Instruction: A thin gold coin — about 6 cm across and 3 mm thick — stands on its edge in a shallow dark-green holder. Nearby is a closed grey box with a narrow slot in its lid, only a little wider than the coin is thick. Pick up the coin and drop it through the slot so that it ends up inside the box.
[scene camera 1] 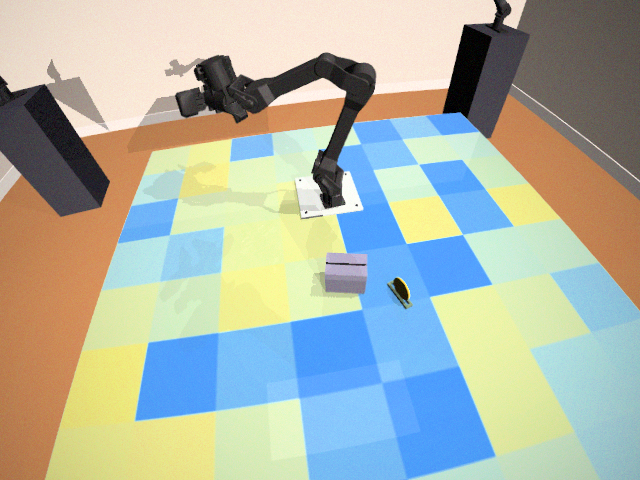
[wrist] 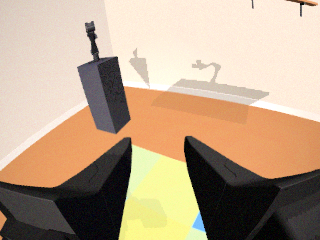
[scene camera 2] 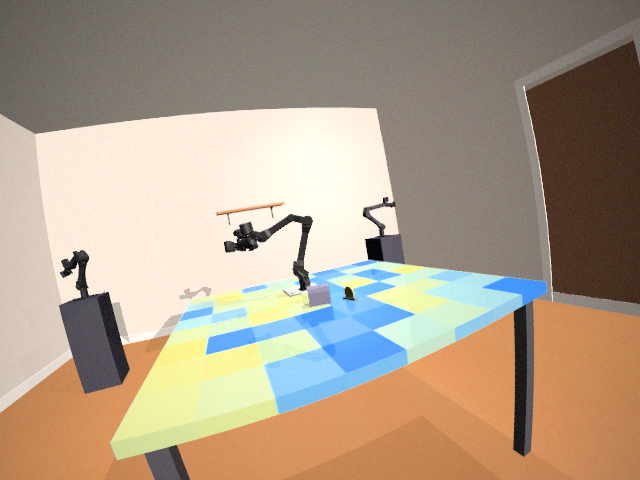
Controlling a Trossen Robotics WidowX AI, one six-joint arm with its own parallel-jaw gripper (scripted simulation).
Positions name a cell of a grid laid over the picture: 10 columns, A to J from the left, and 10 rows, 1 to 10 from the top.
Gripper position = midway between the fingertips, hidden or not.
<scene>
In view: my gripper (scene camera 1: D2).
My gripper shows as well in the wrist view (wrist: E6).
</scene>
